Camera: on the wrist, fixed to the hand. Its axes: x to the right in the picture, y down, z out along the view.
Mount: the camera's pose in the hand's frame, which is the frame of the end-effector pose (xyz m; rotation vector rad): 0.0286 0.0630 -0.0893 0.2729 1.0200 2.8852
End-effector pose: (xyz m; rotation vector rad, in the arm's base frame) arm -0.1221 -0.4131 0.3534 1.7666 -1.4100 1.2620
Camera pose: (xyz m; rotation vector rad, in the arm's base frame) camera -0.2107 -0.3686 0.4075 1.5819 1.3229 -1.4141
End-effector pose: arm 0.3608 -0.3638 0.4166 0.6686 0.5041 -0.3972
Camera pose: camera 0.3876 -0.2640 0.3709 1.1292 -0.0426 2.7123
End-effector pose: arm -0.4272 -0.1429 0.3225 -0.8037 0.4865 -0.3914
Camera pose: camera -0.4436 -0.1697 0.2140 0.9839 1.8320 1.8962
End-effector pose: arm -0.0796 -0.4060 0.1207 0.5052 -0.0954 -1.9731
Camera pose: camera -0.0018 -0.4455 0.0490 0.6250 -0.2131 1.1569
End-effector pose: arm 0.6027 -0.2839 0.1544 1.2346 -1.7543 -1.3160
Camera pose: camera 0.6501 -0.3393 0.2406 -0.9382 -0.9138 1.0992
